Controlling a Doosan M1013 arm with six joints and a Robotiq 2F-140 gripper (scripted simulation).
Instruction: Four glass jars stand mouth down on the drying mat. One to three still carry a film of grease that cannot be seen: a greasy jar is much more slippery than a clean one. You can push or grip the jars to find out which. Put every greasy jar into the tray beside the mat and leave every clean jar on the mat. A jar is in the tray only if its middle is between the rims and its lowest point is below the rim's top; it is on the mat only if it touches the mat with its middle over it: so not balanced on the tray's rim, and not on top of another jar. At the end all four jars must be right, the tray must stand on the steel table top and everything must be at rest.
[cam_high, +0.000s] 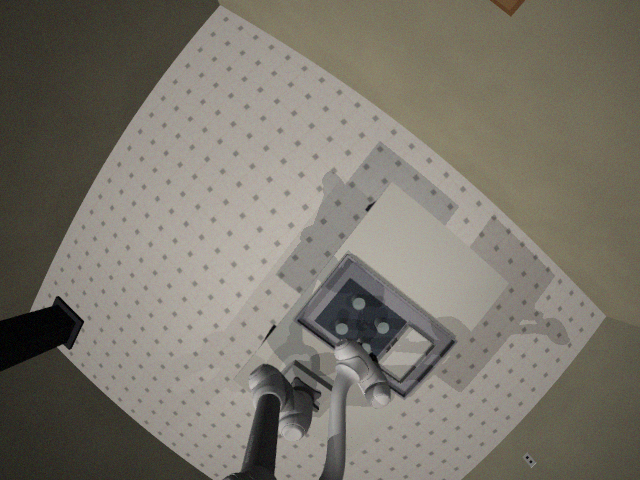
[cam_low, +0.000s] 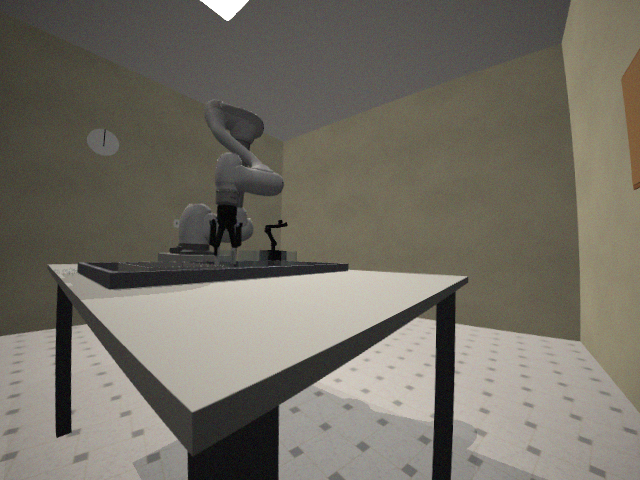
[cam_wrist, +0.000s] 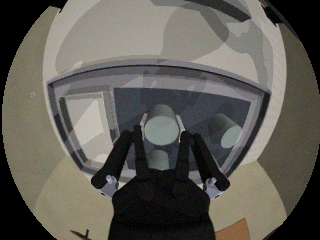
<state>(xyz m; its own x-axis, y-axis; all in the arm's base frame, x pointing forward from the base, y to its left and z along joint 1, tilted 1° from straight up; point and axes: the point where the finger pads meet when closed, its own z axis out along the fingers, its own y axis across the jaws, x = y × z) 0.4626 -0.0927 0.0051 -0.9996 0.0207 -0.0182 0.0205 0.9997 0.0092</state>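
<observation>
My gripper is now 80 mm short of the tray, 240 mm to the left of it and 40 mm above it. The rest, counted from my hand: dark drying mat (90 mm ahead, 80 mm to the left, 50 mm below).
</observation>
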